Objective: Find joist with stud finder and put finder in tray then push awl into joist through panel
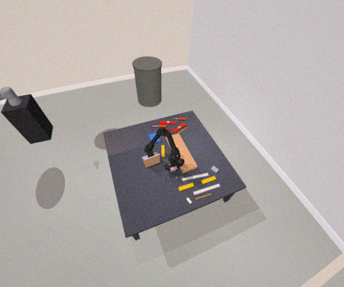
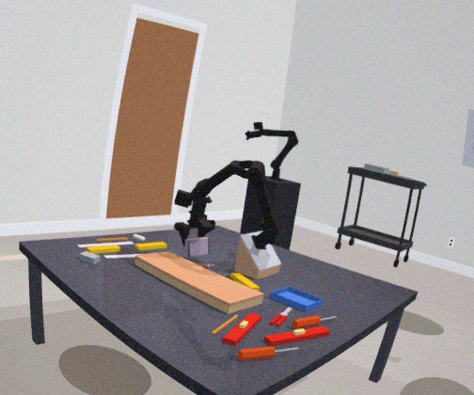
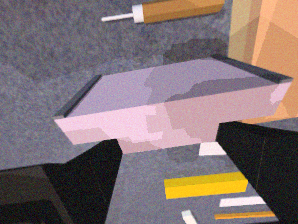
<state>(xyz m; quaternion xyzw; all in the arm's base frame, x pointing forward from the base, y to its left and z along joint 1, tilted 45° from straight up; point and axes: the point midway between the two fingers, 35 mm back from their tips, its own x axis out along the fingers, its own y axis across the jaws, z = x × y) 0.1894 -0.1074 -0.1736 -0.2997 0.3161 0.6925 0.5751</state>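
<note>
My gripper tip is now 1 cm short of the stud finder and 1 cm to the right of it. The rest, counted from my gripper tip: grey block: 46 cm ahead, 10 cm to the right, 6 cm below; blue tray: 7 cm behind, 54 cm to the left, 6 cm below; awl: 10 cm to the left, 6 cm below.
</note>
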